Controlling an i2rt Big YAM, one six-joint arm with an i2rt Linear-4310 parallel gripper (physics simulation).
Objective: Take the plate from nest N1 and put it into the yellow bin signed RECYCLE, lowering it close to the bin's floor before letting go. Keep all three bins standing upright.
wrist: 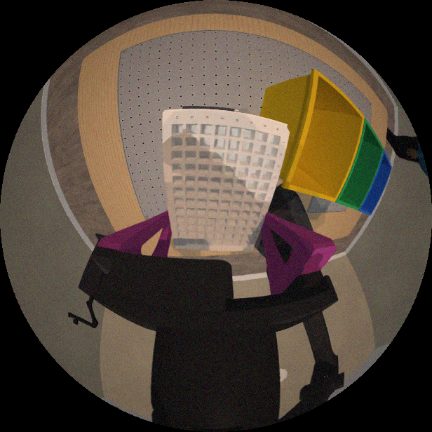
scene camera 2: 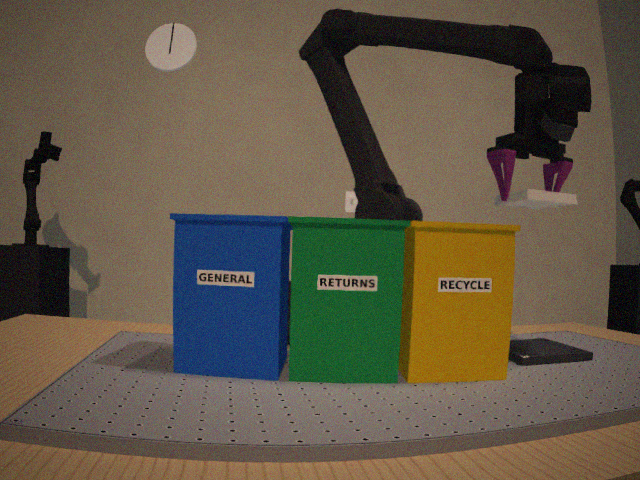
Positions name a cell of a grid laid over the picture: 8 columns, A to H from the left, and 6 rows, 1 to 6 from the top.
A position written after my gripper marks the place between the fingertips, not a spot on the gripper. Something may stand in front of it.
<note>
I see my gripper (scene camera 2: G3), a yellow recycle bin (scene camera 2: F4), a white plate (scene camera 2: G3), a green returns bin (scene camera 2: E4) and a dark nest (scene camera 2: G5).
The yellow recycle bin shows as well in the wrist view (wrist: G2). The white plate is seen too in the wrist view (wrist: E3). The green returns bin shows as well in the wrist view (wrist: G3).
</note>
